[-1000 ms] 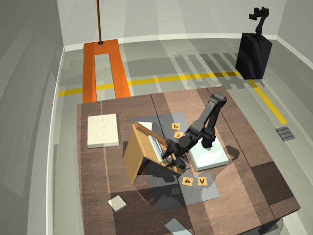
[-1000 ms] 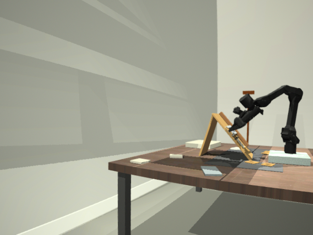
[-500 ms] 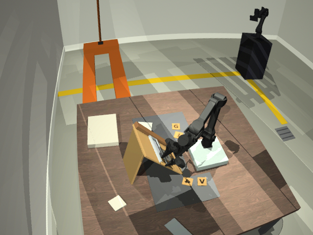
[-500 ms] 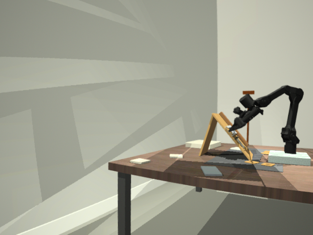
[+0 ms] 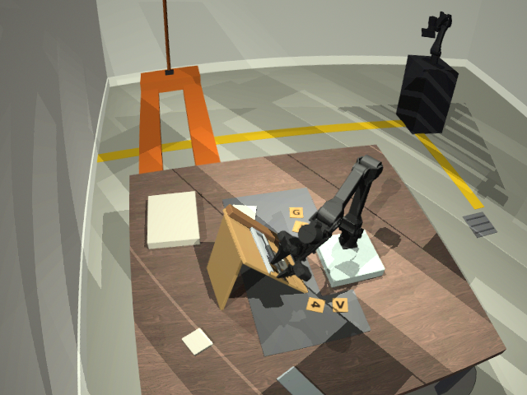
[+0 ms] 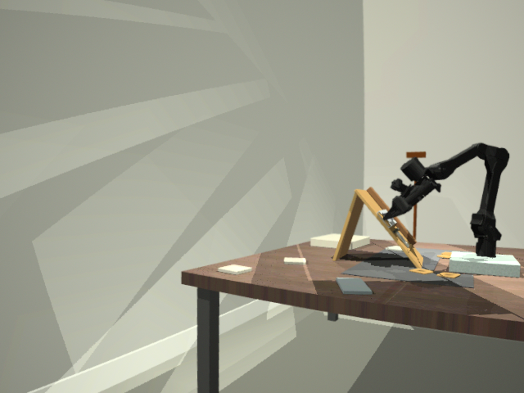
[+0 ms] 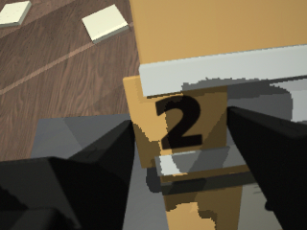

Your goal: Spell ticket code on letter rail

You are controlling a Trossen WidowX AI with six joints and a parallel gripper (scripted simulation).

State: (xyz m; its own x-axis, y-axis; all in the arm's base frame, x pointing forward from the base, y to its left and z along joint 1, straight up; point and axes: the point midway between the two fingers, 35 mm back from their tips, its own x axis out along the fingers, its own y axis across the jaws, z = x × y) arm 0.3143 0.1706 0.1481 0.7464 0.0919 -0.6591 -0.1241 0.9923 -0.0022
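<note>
My gripper tip is 9 cm to the left of the white ticket, 7 cm above it and 5 cm past it. The rest, counted from my gripper tip: white card 43 cm to the right, 16 cm below, 3 cm ahead; grey-blue pad 37 cm to the left, 16 cm below, 2 cm behind; grey mat 16 cm below, 14 cm to the right, 14 cm behind.
</note>
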